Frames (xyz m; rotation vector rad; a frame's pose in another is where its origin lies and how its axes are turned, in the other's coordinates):
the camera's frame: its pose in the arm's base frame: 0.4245 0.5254 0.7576 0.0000 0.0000 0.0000
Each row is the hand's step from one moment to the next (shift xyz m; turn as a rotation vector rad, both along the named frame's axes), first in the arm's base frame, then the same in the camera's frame.
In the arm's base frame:
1: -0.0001 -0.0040 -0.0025 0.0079 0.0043 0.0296
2: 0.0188 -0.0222 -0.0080 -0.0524 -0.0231 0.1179
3: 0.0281 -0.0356 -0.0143 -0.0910 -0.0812 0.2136
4: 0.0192 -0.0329 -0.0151 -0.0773 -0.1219 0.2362
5: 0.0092 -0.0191 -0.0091 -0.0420 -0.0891 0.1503
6: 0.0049 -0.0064 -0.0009 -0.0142 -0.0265 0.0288
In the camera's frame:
1: -0.0001 -0.0040 -0.0025 0.0079 0.0043 0.0296
2: 0.0188 -0.0222 -0.0080 -0.0524 -0.0231 0.1179
3: 0.0281 -0.0356 -0.0143 -0.0910 -0.0812 0.2136
4: 0.0192 -0.0329 -0.0151 -0.0773 -0.1219 0.2362
5: 0.0092 -0.0191 -0.0091 -0.0420 -0.0891 0.1503
6: 0.0049 -0.0064 -0.0009 -0.0142 -0.0265 0.0288

